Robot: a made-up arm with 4 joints.
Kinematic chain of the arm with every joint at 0, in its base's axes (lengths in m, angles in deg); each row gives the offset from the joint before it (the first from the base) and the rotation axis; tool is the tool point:
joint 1: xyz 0 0 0.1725 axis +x
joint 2: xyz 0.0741 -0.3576 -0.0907 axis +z
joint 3: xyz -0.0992 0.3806 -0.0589 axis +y
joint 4: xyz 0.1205 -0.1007 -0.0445 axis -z
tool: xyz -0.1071 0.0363 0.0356
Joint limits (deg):
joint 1: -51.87..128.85
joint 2: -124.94..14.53
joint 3: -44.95..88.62
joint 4: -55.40..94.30
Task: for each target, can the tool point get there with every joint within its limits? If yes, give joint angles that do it. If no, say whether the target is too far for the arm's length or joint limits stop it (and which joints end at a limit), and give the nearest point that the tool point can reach.
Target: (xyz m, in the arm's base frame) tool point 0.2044 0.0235 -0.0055
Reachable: yes | joints 33.69 -43.24 25.64 -12.53
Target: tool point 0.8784 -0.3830 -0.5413
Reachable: no: too far | nearest point 0.4532 -0.2732 -0.3367 | short by 0.484 m
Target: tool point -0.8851 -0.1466 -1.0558
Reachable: no: too far | nearest point -0.1230 -0.0373 -0.1400 | short by 1.196 m
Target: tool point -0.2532 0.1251 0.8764
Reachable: no: joint limits stop it (at a limit: joint 1, joint 3, joint 4) | nearest point -0.0723 0.2372 0.3794 | short by 0.541 m
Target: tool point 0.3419 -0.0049 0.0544
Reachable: yes | joints 33.97 -39.79 -28.04 77.27
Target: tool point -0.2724 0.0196 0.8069
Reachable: no: joint limits stop it (at a limit: joint 1, joint 3) | nearest point -0.0800 0.2207 0.3704 | short by 0.518 m
